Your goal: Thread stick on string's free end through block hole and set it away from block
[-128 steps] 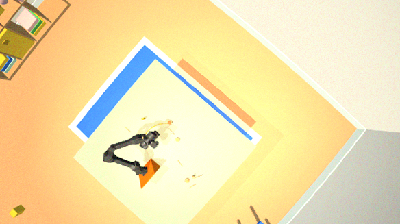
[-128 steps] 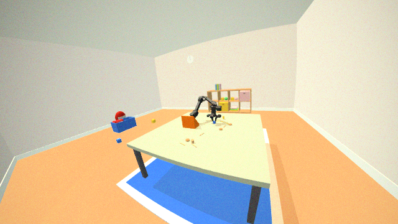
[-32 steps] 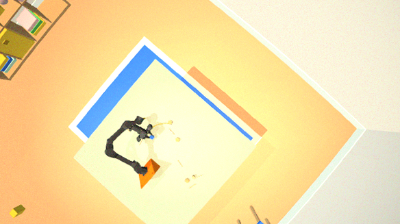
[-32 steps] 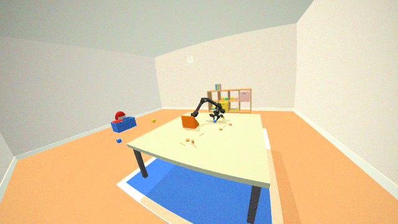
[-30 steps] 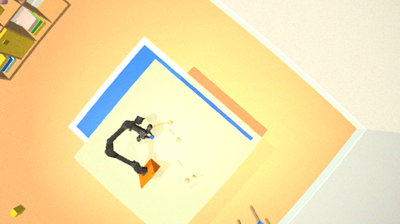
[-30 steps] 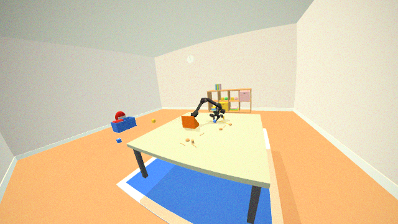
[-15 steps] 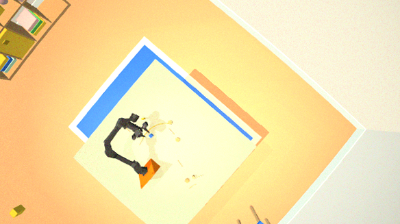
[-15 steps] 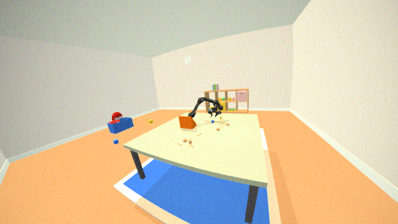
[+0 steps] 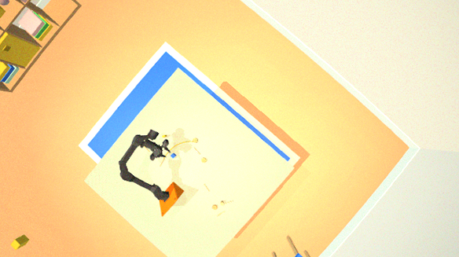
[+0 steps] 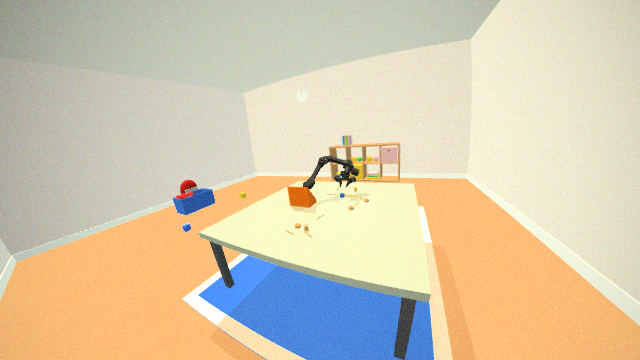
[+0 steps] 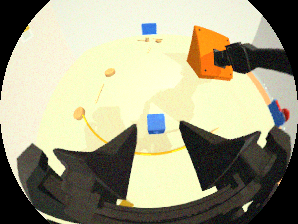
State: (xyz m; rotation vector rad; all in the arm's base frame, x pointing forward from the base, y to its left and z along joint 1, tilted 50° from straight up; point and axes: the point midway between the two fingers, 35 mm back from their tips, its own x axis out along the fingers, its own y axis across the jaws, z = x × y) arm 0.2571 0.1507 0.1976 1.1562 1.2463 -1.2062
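Now: gripper tip 6 cm above the blue block and 2 cm to the left of it. Round my gripper tip: yellow cube (14 cm to the left, 6 cm below, 6 cm ahead).
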